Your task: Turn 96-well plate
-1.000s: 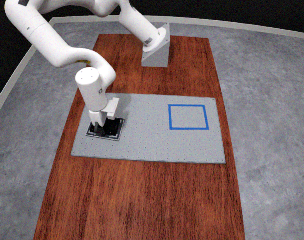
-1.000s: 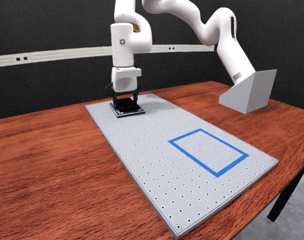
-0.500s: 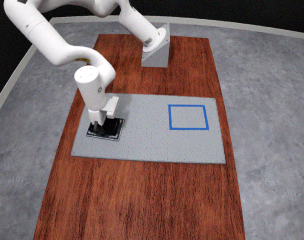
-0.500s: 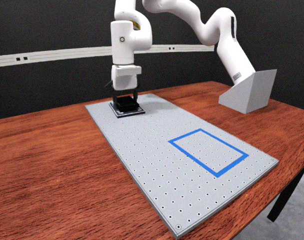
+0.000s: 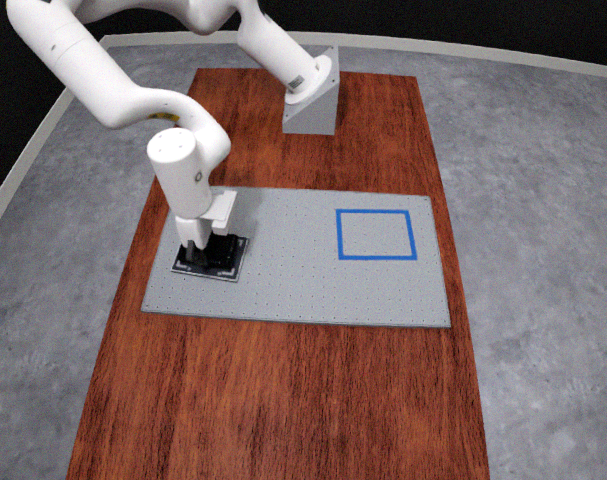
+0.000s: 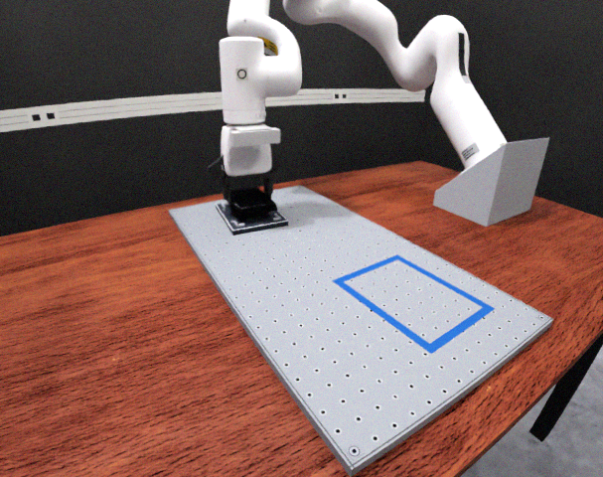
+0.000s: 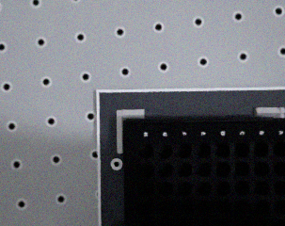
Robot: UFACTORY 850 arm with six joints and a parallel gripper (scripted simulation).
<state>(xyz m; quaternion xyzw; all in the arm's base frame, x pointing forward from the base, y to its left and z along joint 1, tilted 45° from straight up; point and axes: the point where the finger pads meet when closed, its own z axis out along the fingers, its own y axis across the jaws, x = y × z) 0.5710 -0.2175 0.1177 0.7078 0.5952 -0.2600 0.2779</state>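
The dark plate nest N1 is 4 cm below my hand. From my hand the other things lie so: black 96-well plate: 1 cm below.
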